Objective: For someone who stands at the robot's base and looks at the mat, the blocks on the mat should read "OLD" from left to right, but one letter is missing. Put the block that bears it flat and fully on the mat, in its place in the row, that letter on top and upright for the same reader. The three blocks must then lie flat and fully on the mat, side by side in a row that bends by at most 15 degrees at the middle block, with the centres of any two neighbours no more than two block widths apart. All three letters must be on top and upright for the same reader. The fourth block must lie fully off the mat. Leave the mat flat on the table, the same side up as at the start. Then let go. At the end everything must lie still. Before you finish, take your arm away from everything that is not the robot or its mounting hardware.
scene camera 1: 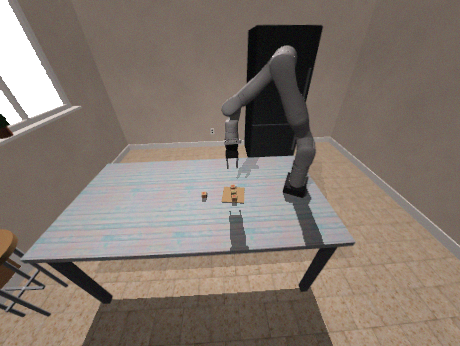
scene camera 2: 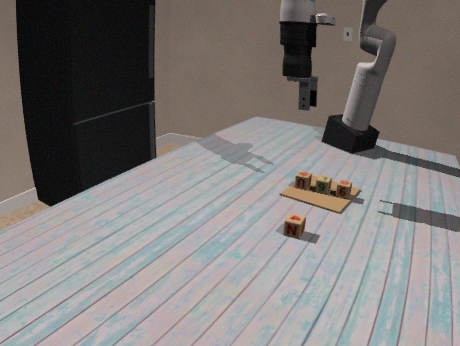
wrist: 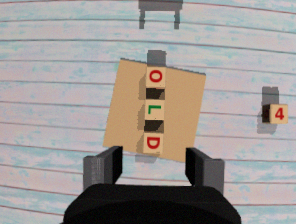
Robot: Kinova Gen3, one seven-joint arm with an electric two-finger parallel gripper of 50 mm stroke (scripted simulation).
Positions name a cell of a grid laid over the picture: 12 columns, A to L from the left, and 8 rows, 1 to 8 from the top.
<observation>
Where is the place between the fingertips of the gripper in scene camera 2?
I3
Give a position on a tan mat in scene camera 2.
I5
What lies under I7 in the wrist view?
The gripper.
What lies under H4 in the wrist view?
A tan mat.
</observation>
